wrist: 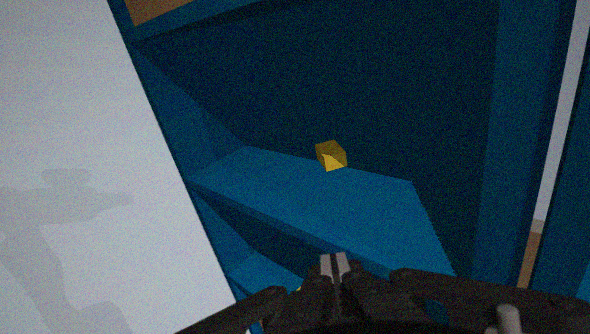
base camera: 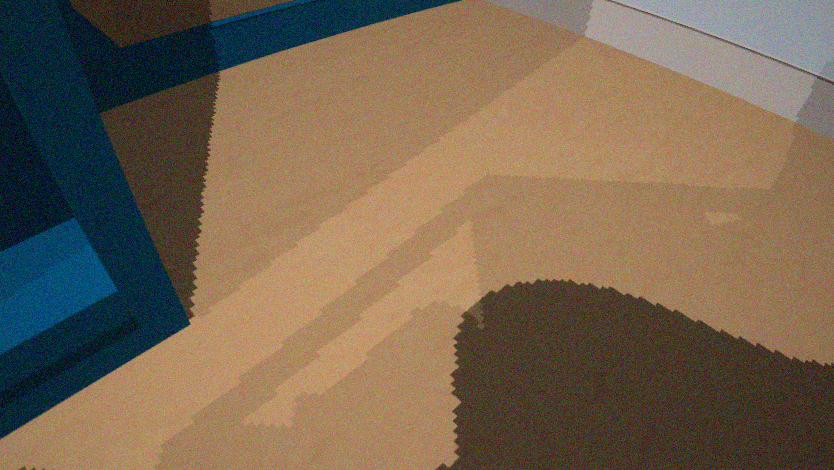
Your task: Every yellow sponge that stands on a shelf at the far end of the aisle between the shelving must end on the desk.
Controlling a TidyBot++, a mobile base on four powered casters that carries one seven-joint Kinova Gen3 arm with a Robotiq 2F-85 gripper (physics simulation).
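Frame: origin at the arm's base, x up, y ahead, z left, level; millimetres.
Seen in the pictures: gripper, fingertip midpoint: (wrist: pixel 335 270).
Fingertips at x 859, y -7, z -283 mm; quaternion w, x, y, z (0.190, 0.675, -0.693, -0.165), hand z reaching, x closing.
Offsets run from my fingertips to a thing's middle. "pt": to the spot under its first point. Level surfaces: height alone.
A small yellow sponge {dz -649, dx -243, dy -63 mm} (wrist: pixel 330 155) stands at the back edge of a blue shelf board {dx -265 mm} (wrist: pixel 310 200) in the wrist view, partly in shade. A sliver of something yellow {pt dz -570, dx -678, dy +122 mm} (wrist: pixel 298 289) shows lower down, mostly hidden behind the gripper. My gripper (wrist: pixel 335 270) is shut and empty. In the wrist view its fingertips show in front of the shelf board's front edge, below the sponge in the picture. The gripper does not show in the base camera view. The desk does not show in either view.
Blue shelving (base camera: pixel 125 245) stands at the left in the base camera view, on a wooden floor {dx -1256 mm} (base camera: pixel 350 145) with dark shadows. A pale wall (base camera: pixel 729 35) (wrist: pixel 75 125) shows at the upper right there and at the left of the wrist view. A brown box {pt dz -634, dx +213, dy +282 mm} (wrist: pixel 152 9) shows above the shelf.
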